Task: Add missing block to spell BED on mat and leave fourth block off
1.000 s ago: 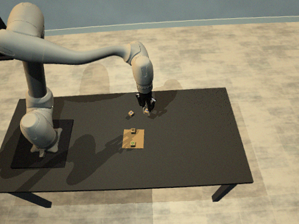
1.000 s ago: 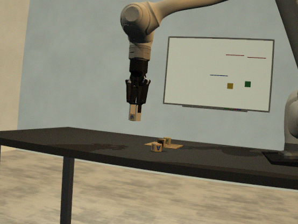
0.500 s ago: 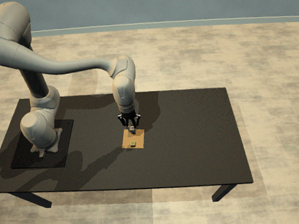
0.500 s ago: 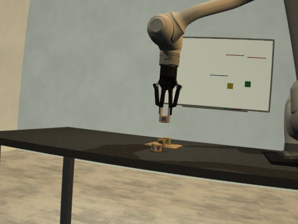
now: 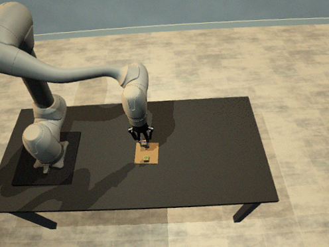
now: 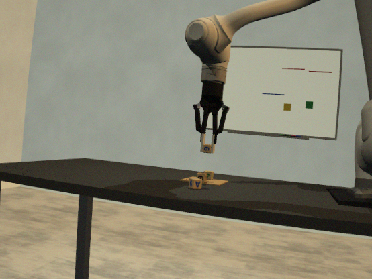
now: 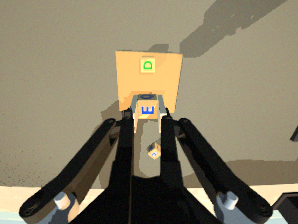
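My hand is 140 mm above the tan mat. Round my hand: green D block 120 mm below, 50 mm to the right; then blue E block 20 mm below; then black B block 120 mm below, 50 mm to the left.
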